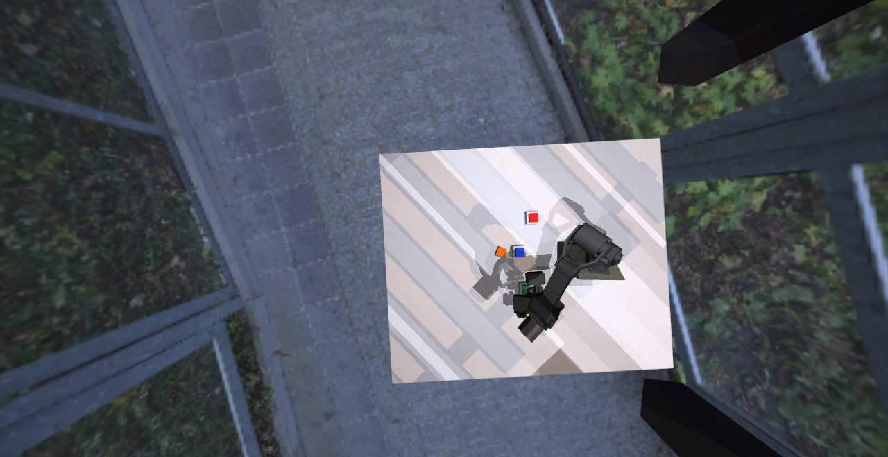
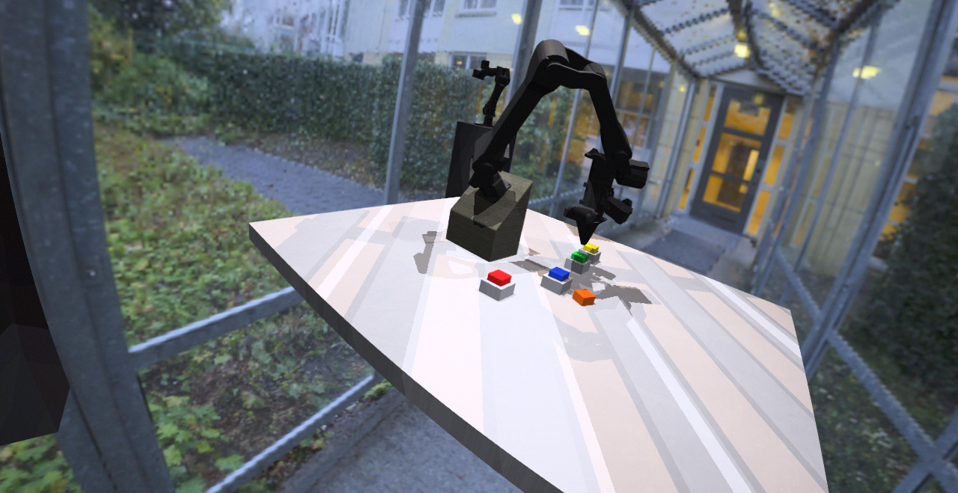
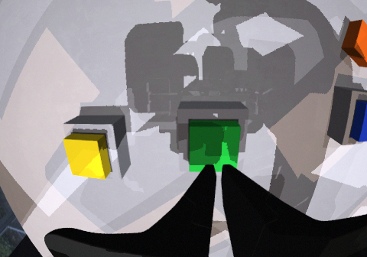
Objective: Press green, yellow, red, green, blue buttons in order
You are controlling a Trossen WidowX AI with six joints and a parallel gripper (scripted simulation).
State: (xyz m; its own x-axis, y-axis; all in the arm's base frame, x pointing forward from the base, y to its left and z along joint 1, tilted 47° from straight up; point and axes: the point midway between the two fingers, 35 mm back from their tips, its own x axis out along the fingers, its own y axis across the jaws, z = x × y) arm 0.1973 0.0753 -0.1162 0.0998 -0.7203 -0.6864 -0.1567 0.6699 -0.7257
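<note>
Right now the green button is 3 cm below my gripper tip. The rest, counted from my gripper tip: blue button: 4 cm ahead, 14 cm to the right, 3 cm below; orange block: 11 cm ahead, 13 cm to the right, 5 cm below; yellow button: 3 cm behind, 9 cm to the left, 3 cm below.
</note>
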